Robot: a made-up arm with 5 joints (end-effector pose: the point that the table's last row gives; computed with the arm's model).
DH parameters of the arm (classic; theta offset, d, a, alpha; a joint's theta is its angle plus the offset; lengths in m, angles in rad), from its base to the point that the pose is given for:
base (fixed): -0.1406 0 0.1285 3.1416
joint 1: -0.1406 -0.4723 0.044 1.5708
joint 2: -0.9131 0 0.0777 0
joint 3: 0.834 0 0.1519 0
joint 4: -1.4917 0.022 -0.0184 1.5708
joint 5: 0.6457 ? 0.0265 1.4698
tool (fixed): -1.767 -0.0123 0 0
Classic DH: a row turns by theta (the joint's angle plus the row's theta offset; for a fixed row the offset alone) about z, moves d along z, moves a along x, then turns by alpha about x.
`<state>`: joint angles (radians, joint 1 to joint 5).
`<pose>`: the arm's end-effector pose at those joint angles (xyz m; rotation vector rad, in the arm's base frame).
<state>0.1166 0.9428 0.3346 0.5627 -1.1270</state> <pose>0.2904 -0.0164 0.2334 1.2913 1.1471 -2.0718</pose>
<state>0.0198 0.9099 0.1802 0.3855 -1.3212</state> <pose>0.3488 -0.0074 0.2495 1.6463 0.8909 -1.8158</pose>
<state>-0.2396 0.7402 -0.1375 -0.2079 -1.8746</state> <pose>0.4585 0.0641 0.3748 2.6298 0.6546 -0.6752</pose>
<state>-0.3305 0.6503 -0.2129 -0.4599 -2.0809</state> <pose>0.4658 0.0954 0.4387 2.8993 0.7687 -0.1039</pose>
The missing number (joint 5, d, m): -0.0945
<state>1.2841 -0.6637 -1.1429 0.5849 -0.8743</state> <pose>0.1596 -0.0290 0.7879 0.8429 -1.5266 -0.0538</pose>
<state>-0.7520 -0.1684 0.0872 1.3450 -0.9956</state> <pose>0.3074 0.1840 0.4771 0.9774 1.3210 -0.8465</pose>
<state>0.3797 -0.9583 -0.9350 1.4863 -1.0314</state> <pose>0.1779 -0.0131 0.7341 1.8986 -0.5077 -0.0763</pose>
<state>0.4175 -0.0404 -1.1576 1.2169 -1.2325</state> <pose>0.3435 -0.0948 0.6897 2.1725 -0.2899 -0.4804</pose>
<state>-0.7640 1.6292 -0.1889 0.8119 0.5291</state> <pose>0.1343 0.0596 0.2106 -0.8022 1.9364 -0.1061</pose>
